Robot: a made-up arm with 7 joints.
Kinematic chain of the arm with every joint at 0, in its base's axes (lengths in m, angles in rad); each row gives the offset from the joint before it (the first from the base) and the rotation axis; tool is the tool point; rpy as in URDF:
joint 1: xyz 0 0 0.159 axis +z
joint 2: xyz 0 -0.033 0.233 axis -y
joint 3: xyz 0 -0.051 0.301 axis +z
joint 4: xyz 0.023 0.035 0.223 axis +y
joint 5: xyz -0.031 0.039 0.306 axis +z
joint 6: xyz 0 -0.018 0.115 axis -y
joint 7: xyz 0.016 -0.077 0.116 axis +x
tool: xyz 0 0 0 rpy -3.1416 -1.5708 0
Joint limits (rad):
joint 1: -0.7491..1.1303
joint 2: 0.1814..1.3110
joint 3: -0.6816..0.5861
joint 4: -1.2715..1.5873
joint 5: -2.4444..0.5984
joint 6: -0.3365..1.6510
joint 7: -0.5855..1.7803
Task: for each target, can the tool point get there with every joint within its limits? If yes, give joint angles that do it. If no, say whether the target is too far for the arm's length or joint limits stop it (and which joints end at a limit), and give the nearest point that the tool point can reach.
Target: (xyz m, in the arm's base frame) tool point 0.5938 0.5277 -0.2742
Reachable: no: joint limits stop it (at a limit: joint 1, joint 2, joint 3, joint 4) | nearest point -0.2094 0.6000 0.2251 | short by 0.949 m
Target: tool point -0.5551 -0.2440 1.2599
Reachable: yes | joints 0.1349 0.8484 -0.4824 0.7148 -0.9643 0.4521 0.3703
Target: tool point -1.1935 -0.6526 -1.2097
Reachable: no: too far | nearest point -0.6620 -0.3620 0.0393 | short by 1.388 m
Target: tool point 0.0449 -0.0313 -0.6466
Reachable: no: joint limits stop it (at a limit: joint 1, joint 2, joint 4) | nearest point -0.1937 -0.5741 0.0538 | short by 0.918 m
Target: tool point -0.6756 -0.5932 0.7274
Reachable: yes | joints 0.5319 0.7922 0.3499 -0.5946 -0.7188 0.8216 1.2467
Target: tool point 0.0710 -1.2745 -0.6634
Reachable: no: too far | nearest point -0.0881 -0.7798 0.0681 | short by 0.897 m
